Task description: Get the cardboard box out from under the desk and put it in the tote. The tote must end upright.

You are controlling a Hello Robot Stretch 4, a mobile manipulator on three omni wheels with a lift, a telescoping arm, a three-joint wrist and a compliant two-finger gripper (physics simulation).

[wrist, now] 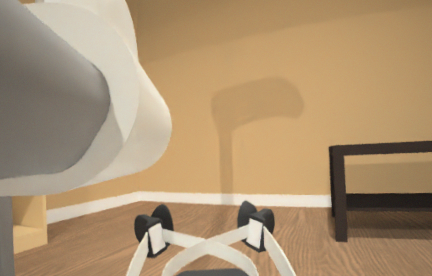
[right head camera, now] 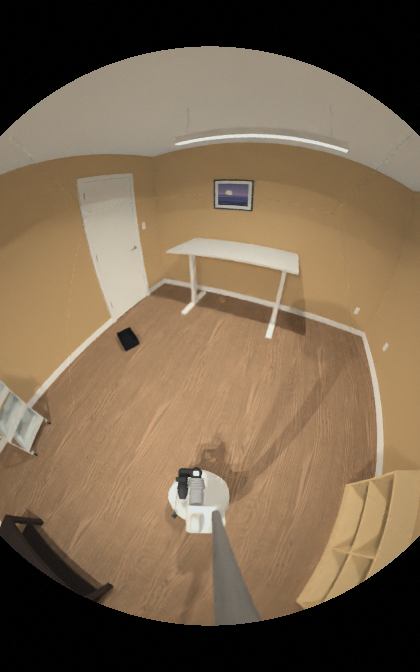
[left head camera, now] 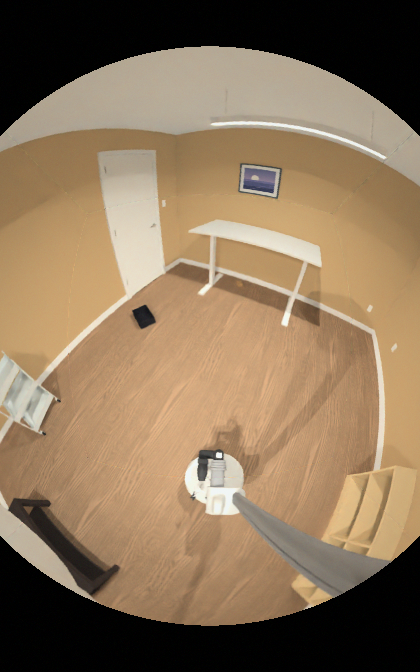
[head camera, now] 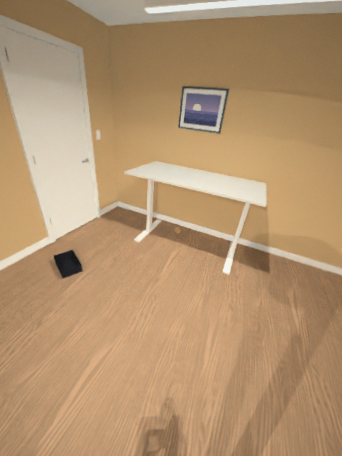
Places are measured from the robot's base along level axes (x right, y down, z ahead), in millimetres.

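Where they show: gripper, between the fingertips: (wrist: 204,218) (right head camera: 181,519).
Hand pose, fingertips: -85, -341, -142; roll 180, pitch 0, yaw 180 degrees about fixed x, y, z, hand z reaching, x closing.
Observation:
After its pixels a point has its place, as x, y, z.
A small brown box (head camera: 178,230) @(305, -18, 2528) (left head camera: 239,283) (right head camera: 222,300) @(302, -8, 2522) lies on the floor under the white desk (head camera: 200,181) @(426, -922, 2131) (left head camera: 265,241) (right head camera: 240,252) @(449, -922, 2112), near its left leg and the back wall. It is tiny in these views, so its details cannot be told. The black tote (head camera: 68,263) @(-995, 25, 1718) (left head camera: 144,316) (right head camera: 128,339) @(-977, 24, 1694) stands upright on the floor left of the desk, in front of the door. My gripper (wrist: 204,218) @(-85, -341, -142) is open and empty in the wrist view, its fingertips well apart above the floor. It is folded in at the robot's base, far from the box and the tote.
The white door (head camera: 55,135) @(-1216, -1216, 2412) is behind the tote. A white cart (left head camera: 21,414) stands by the left wall. A dark table (left head camera: 30,520) (wrist: 339,195) @(-715, -189, -1080) stands at the lower left of the head views. A wooden shelf unit (left head camera: 400,510) (right head camera: 395,505) @(1189, -582, -415) stands at the lower right.

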